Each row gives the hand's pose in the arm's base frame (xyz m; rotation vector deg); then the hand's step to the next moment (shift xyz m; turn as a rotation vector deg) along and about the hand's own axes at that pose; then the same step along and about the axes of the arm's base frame.
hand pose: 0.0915 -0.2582 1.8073 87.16 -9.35 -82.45
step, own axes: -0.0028 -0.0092 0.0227 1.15 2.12 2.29
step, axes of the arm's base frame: -0.0239 -0.0059 0.0000 -0.46 -3.08 1.17
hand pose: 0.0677 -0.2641 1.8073 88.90 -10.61 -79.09
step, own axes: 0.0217 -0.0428 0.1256 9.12 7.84 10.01
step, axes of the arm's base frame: -0.1152 -0.0645 -0.0254 -1.34 -15.53 1.39
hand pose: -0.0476 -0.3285 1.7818 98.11 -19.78 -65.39
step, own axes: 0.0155 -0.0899 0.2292 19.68 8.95 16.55
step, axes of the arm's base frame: -0.2032 -0.1025 -0.0951 -0.95 -26.98 -3.53
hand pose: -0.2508 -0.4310 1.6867 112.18 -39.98 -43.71
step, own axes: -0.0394 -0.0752 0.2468 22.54 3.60 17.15
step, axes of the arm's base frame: -0.1954 -0.0702 -0.1582 1.38 -27.01 -9.16
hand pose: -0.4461 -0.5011 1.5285 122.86 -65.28 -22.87
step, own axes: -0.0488 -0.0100 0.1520 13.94 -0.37 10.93
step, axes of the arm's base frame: -0.1043 -0.0191 -0.1198 2.27 -15.81 -7.67
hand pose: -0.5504 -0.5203 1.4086 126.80 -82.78 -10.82
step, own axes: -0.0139 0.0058 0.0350 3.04 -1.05 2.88
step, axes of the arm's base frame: -0.0237 -0.0007 -0.0298 1.11 -3.29 -2.56
